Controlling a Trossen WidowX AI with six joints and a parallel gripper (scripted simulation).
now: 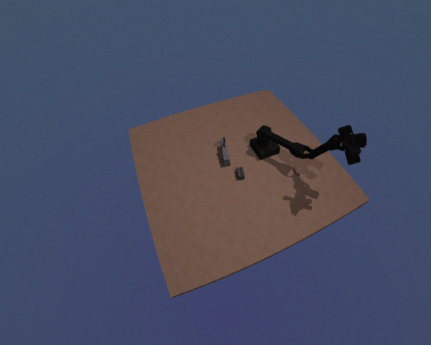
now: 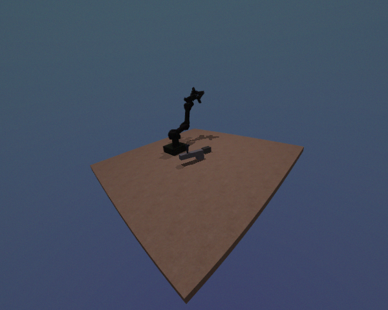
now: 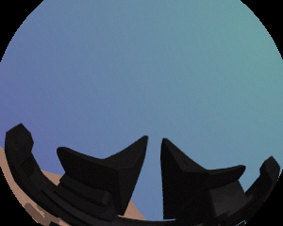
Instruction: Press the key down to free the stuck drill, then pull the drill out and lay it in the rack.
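Right now the dark key is 55 cm to the right of my gripper tip, 42 cm ahead of it and 36 cm below it. Also, from my gripper tip: dark block 45 cm below, 38 cm ahead, 34 cm to the right; then grey block 52 cm to the right, 43 cm ahead, 42 cm below; then drill 50 cm to the right, 43 cm ahead, 41 cm below.
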